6 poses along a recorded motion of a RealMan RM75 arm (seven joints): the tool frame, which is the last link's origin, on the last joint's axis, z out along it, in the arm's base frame.
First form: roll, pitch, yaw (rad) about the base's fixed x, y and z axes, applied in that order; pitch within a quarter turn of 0, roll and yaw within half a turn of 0; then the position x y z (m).
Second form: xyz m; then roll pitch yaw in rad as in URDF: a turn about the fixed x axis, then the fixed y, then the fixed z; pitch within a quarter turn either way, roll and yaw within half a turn. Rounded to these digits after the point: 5 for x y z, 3 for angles.
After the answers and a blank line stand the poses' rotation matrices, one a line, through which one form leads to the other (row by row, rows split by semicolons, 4 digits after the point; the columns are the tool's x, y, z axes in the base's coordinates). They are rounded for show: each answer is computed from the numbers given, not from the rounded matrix.
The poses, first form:
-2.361, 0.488, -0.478, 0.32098, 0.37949, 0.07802
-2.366, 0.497, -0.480, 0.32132, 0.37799, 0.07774
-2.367, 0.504, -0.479, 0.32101, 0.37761, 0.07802
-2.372, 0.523, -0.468, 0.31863, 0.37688, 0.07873
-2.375, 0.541, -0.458, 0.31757, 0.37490, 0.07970
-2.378, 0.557, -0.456, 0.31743, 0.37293, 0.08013
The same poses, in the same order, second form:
0.32098, 0.37949, 0.07802, -2.361, 0.488, -0.478
0.32132, 0.37799, 0.07774, -2.366, 0.497, -0.480
0.32101, 0.37761, 0.07802, -2.367, 0.504, -0.479
0.31863, 0.37688, 0.07873, -2.372, 0.523, -0.468
0.31757, 0.37490, 0.07970, -2.375, 0.541, -0.458
0.31743, 0.37293, 0.08013, -2.378, 0.557, -0.456

0.7843 -0.6198 0.0279; -0.4063 -0.4791 0.7781; -0.4689 -0.6216 -0.6276
0.7797 -0.6258 0.0213; -0.4059 -0.4792 0.7782; -0.4768 -0.6154 -0.6276
0.7771 -0.6292 0.0160; -0.4036 -0.4786 0.7798; -0.4829 -0.6125 -0.6258
0.7732 -0.6342 -0.0063; -0.3908 -0.4842 0.7828; -0.4995 -0.6028 -0.6222
0.7689 -0.6389 -0.0260; -0.3790 -0.4881 0.7862; -0.5150 -0.5946 -0.6174
0.7621 -0.6463 -0.0383; -0.3738 -0.4876 0.7890; -0.5286 -0.5870 -0.6132

